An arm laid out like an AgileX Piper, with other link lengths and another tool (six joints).
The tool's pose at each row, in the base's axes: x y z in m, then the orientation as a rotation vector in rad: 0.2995, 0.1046, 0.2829, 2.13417, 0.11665, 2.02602; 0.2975, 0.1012, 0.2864, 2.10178, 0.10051, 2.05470; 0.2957, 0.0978, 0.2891, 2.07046, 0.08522, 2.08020; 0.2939, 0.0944, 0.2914, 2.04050, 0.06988, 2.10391; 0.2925, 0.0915, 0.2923, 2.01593, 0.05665, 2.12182; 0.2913, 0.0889, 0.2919, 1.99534, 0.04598, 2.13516; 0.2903, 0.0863, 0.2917, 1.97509, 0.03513, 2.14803; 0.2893, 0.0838, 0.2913, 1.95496, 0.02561, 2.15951; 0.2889, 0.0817, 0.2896, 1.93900, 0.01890, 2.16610; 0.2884, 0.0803, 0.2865, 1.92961, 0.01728, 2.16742; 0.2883, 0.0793, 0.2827, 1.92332, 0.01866, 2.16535; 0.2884, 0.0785, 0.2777, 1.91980, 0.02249, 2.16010; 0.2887, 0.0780, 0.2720, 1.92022, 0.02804, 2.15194; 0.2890, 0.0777, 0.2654, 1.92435, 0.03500, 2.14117
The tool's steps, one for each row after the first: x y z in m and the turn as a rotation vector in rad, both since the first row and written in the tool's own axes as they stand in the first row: 0.0027, 0.0042, -0.0018, -0.01311, 0.02778, 0.00633; 0.0045, 0.0082, -0.0035, -0.02622, 0.05362, 0.01161; 0.0060, 0.0121, -0.0050, -0.03904, 0.07804, 0.01704; 0.0063, 0.0152, -0.0062, -0.05033, 0.09732, 0.02128; 0.0053, 0.0177, -0.0072, -0.06020, 0.11273, 0.02395; 0.0046, 0.0203, -0.0079, -0.07007, 0.12778, 0.02678; 0.0036, 0.0228, -0.0087, -0.07978, 0.14224, 0.02844; 0.0016, 0.0245, -0.0088, -0.08823, 0.15257, 0.02810; -0.0018, 0.0253, -0.0091, -0.09333, 0.15756, 0.02543; -0.0057, 0.0256, -0.0089, -0.09702, 0.15964, 0.02086; -0.0107, 0.0254, -0.0085, -0.09964, 0.15901, 0.01460; -0.0164, 0.0247, -0.0079, -0.10077, 0.15518, 0.00768; -0.0229, 0.0237, -0.0073, -0.10049, 0.14837, 0.00035
